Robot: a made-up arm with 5 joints.
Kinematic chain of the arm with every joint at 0, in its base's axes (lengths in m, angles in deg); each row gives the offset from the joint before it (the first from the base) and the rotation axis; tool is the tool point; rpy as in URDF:
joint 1: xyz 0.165 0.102 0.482 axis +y
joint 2: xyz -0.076 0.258 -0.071 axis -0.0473 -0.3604 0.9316
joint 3: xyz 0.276 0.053 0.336 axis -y
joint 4: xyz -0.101 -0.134 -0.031 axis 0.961 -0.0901 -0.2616
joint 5: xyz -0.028 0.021 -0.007 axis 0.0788 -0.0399 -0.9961
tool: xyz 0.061 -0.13 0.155 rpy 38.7 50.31 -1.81
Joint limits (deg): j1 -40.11..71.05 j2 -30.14..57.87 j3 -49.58..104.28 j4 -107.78..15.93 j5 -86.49..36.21
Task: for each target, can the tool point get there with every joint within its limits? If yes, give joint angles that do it. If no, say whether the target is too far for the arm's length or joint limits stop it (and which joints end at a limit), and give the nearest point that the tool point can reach.
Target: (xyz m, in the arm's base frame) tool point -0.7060 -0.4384 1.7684
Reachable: no: too far | nearest point 0.0151 0.0362 0.8960 | short by 1.227 m
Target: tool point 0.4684 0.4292 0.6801
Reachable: yes | joints 34.64 8.52 36.42 -44.53 -49.69
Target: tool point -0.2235 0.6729 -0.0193
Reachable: no: joint limits stop it (at a limit: joint 1, joint 2, joint 4, joint 5) | nearest point -0.0556 0.4969 0.5280 | short by 0.599 m
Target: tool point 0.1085 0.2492 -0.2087
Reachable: no: joint limits stop it (at a limit: joint 1, joint 4, joint 5) | nearest point 0.3220 0.1977 0.1698 | short by 0.438 m
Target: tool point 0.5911 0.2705 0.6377
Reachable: yes | joints 51.98 10.21 -6.01 -21.84 3.37
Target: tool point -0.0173 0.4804 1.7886
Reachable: no: too far | nearest point 0.0885 0.4551 1.0304 | short by 0.766 m
